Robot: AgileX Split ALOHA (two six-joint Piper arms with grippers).
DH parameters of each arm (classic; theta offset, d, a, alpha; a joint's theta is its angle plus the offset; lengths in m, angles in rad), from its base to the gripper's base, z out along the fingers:
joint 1: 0 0.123 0 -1.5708
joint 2: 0.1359 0 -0.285 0
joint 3: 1.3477 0 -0.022 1.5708
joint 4: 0 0.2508 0 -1.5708
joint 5: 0 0 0.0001 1.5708
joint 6: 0 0.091 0 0
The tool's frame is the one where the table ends.
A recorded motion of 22 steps. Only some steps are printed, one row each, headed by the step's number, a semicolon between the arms.
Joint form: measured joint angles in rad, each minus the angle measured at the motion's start. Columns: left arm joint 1, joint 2, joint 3, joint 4, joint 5, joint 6; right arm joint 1, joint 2, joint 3, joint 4, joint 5, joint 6.
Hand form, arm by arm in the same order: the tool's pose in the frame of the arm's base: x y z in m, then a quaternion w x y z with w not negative. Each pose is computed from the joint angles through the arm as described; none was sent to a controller.
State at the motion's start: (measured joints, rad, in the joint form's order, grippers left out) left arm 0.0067 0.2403 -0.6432 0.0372 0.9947 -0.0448; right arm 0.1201 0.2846 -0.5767 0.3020 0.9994 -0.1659
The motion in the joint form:
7: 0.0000 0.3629 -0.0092 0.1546 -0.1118 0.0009; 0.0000 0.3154 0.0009 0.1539 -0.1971 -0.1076
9: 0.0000 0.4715 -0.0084 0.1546 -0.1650 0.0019; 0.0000 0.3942 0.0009 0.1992 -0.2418 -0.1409
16: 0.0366 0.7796 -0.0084 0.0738 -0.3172 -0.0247; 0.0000 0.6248 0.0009 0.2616 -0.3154 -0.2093
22: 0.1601 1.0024 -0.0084 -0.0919 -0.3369 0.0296; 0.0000 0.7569 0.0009 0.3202 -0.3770 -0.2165
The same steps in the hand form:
7: 0.1013 0.0141 0.3103 0.40038 0.00299 0.91242 0.08470; 0.1002 0.0411 0.2973 0.40852 -0.09768 0.88921 0.18129
9: 0.1246 0.0136 0.3012 0.37452 0.01057 0.92344 0.08295; 0.1163 0.0443 0.2924 0.39561 -0.09152 0.89368 0.19094
16: 0.1840 0.0143 0.2612 0.30145 -0.02298 0.95227 0.04223; 0.1572 0.0500 0.2653 0.32973 -0.07878 0.92051 0.19426
22: 0.2095 0.0322 0.2175 0.20404 -0.10667 0.97312 -0.00533; 0.1796 0.0529 0.2466 0.29685 -0.04454 0.93179 0.20410

